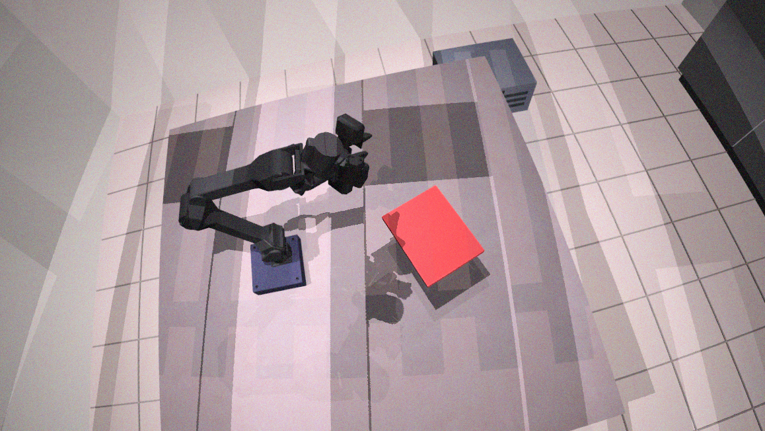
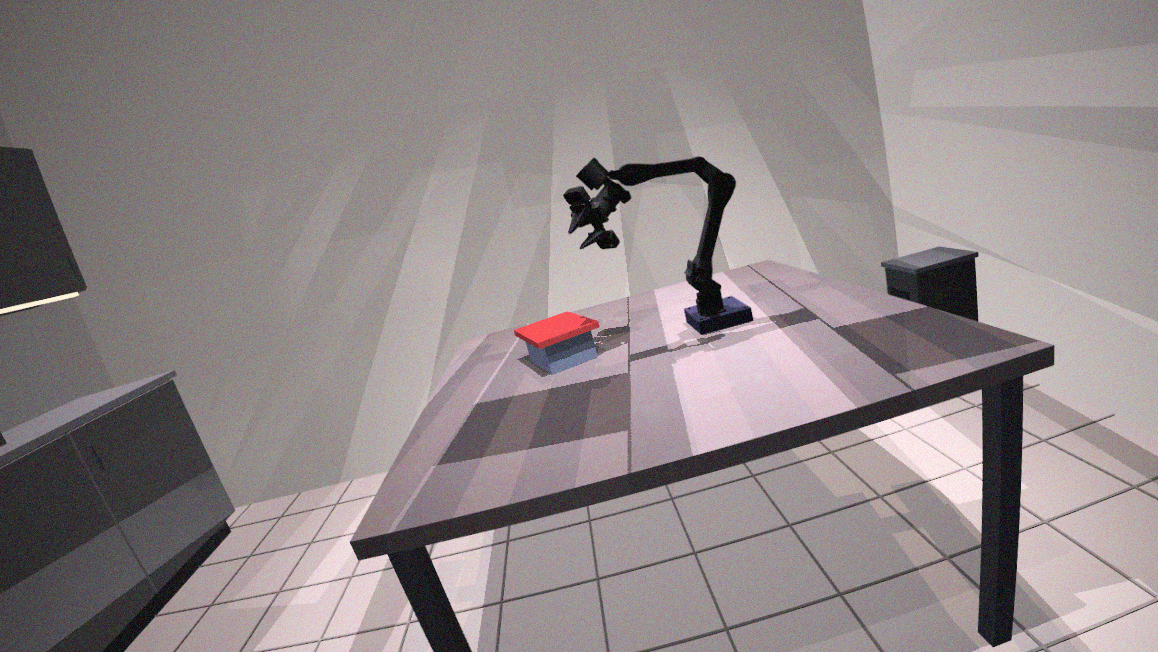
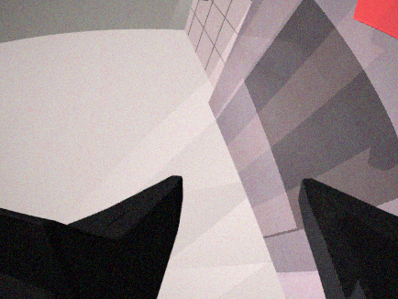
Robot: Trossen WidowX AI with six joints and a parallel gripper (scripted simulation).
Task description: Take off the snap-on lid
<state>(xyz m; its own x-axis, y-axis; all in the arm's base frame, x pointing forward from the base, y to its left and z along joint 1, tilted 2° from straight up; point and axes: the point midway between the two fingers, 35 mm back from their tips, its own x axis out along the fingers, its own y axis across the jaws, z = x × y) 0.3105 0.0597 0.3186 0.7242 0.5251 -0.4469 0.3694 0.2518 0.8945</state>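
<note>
My gripper tip is 24 cm above the red lid, 17 cm to the left of it and 11 cm short of it. Also, from my gripper tip: storage box 29 cm below, 17 cm to the right, 11 cm ahead.
</note>
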